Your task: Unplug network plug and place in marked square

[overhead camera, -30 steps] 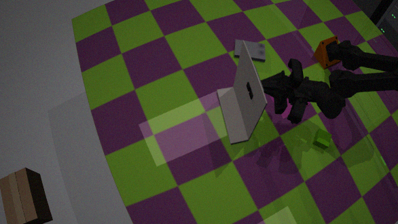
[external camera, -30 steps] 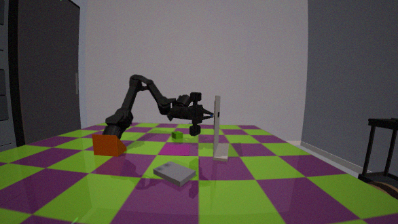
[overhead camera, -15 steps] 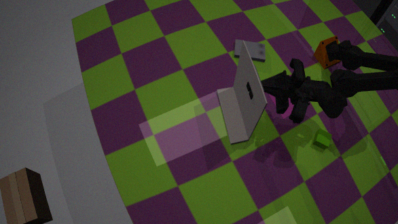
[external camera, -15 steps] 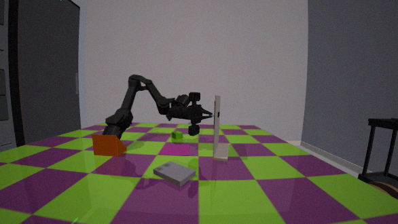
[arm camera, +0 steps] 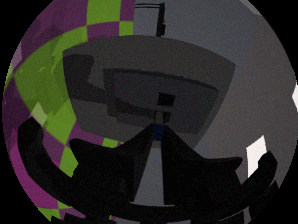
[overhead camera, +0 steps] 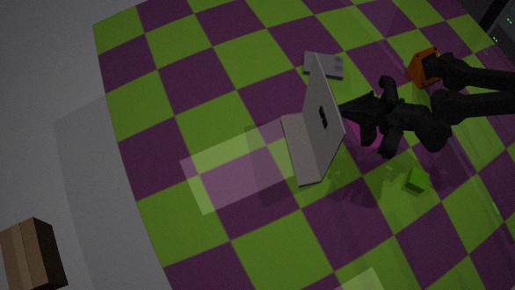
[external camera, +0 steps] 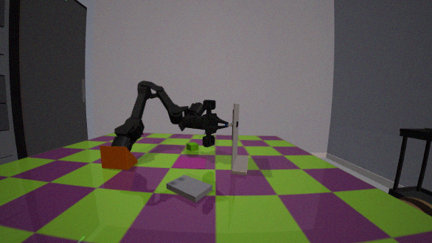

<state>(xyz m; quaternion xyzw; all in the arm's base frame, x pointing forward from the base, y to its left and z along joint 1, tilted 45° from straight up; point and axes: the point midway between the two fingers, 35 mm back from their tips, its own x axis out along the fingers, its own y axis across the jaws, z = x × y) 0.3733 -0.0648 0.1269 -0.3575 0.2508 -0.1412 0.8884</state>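
The magenta marked square lies 15 cm below my gripper tip, 14 cm behind it and 2 cm to the left of it. The rest, counted from my gripper tip: flat grey block: 18 cm to the right, 15 cm below, 13 cm behind; then upright panel: 5 cm below, 4 cm ahead, 1 cm to the right; then network plug: right at my gripper tip.
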